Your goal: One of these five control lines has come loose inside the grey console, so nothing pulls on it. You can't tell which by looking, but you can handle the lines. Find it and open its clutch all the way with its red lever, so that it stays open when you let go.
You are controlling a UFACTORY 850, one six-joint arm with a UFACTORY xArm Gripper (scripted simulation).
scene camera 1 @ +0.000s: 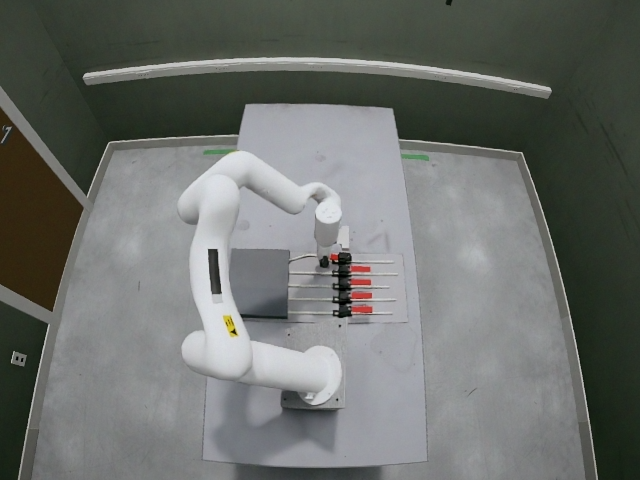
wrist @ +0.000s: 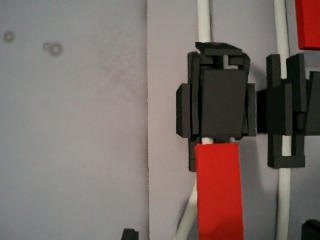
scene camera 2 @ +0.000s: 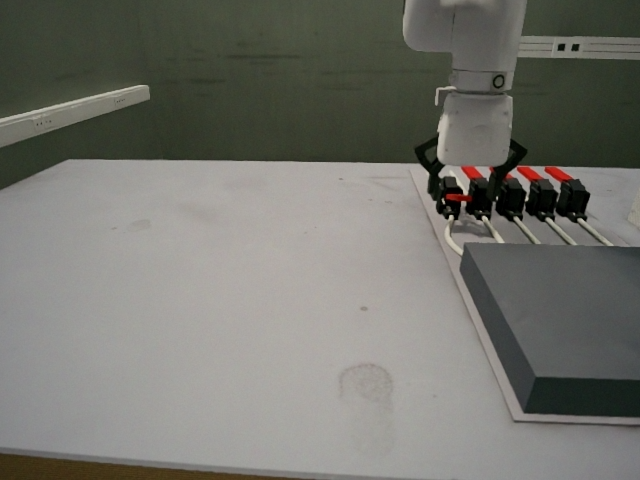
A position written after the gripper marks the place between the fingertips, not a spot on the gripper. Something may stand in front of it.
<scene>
In view: the gripper (scene camera 2: 461, 198) and a clutch (wrist: 223, 90).
</scene>
